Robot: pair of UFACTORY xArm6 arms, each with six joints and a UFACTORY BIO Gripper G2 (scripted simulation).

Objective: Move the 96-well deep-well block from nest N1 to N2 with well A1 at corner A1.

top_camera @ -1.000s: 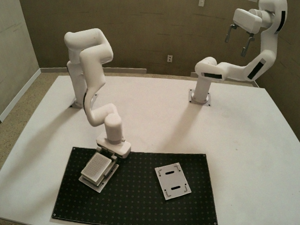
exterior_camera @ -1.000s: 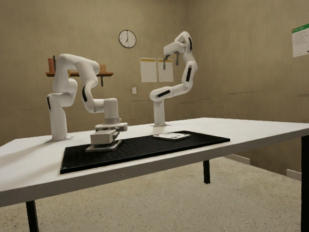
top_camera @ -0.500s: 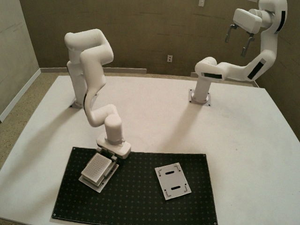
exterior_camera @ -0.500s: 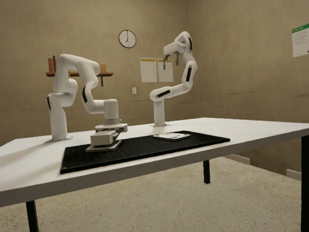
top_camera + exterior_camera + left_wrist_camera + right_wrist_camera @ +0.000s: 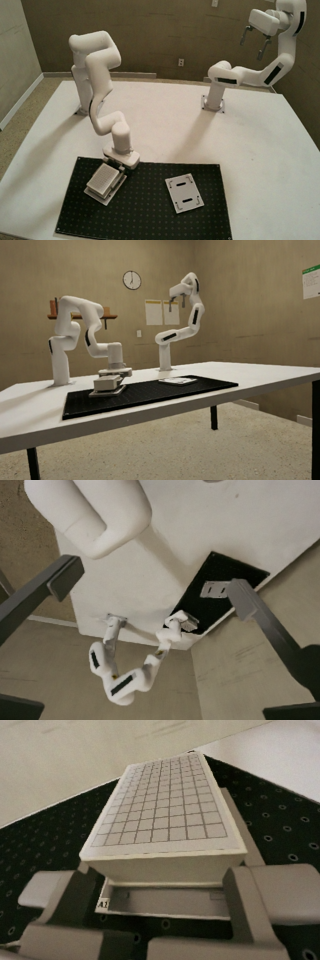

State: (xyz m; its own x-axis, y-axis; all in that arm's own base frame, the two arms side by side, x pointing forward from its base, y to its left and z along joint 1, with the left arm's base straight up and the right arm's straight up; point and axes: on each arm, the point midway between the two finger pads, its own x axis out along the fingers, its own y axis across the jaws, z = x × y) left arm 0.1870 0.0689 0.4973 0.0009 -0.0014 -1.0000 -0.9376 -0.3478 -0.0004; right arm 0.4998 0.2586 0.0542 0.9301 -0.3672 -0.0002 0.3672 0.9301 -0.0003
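The white deep-well block is 10 mm ahead of my right hand and 10 mm to the right of it. Also, from my right hand: nest N2 (10 mm ahead, 10 mm to the right, 40 mm below); then nest N1 (70 mm ahead, 330 mm to the left, 40 mm below).
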